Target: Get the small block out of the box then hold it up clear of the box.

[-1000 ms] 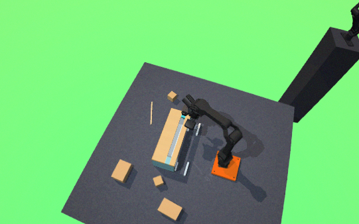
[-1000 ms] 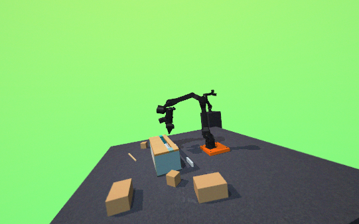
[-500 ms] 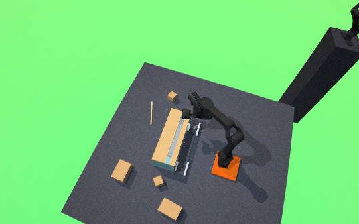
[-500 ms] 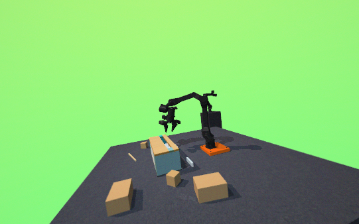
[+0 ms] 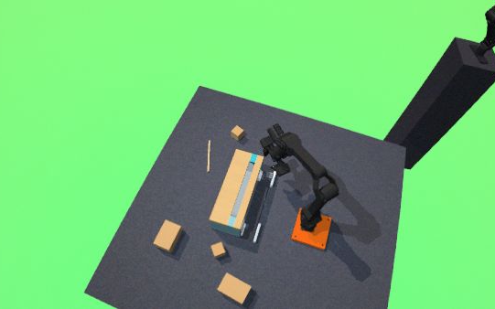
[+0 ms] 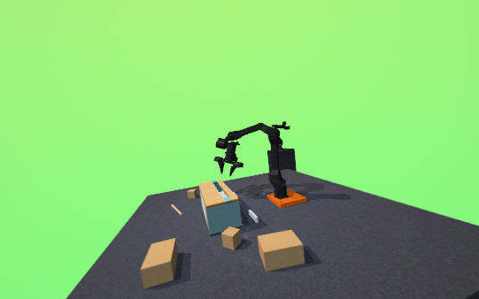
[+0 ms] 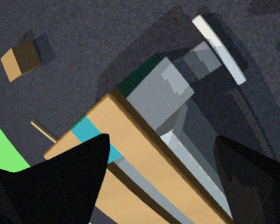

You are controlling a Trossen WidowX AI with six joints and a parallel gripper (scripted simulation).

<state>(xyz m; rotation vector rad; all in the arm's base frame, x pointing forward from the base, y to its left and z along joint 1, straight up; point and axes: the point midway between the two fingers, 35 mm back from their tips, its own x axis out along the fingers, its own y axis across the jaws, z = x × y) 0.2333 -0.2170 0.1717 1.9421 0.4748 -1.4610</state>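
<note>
My gripper tip is 2 cm past the grey block and 14 cm above it. From my gripper tip the other things lie so: thin stick: 32 cm ahead, 6 cm to the right, 16 cm below; then box: 8 cm ahead, 14 cm to the left, 10 cm below.
</note>
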